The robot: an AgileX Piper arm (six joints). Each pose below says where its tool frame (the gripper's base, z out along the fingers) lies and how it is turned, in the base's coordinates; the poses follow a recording.
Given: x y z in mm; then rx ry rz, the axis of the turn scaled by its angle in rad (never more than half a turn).
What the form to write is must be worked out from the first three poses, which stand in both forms.
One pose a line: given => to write
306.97 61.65 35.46 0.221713 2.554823 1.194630 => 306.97 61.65 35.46 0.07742 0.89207 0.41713 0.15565
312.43 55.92 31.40 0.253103 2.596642 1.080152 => 312.43 55.92 31.40 0.08851 0.90799 0.37771 0.15827
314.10 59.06 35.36 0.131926 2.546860 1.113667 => 314.10 59.06 35.36 0.04665 0.90052 0.39377 0.17842
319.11 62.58 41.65 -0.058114 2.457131 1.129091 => 319.11 62.58 41.65 -0.02098 0.88686 0.40753 0.21668
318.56 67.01 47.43 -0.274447 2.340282 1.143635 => 318.56 67.01 47.43 -0.10123 0.86321 0.42183 0.25824
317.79 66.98 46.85 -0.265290 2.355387 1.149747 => 317.79 66.98 46.85 -0.09748 0.86549 0.42248 0.25088
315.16 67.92 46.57 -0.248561 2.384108 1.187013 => 315.16 67.92 46.57 -0.09041 0.86715 0.43174 0.23127
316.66 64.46 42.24 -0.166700 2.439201 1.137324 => 316.66 64.46 42.24 -0.06030 0.88228 0.41138 0.22072
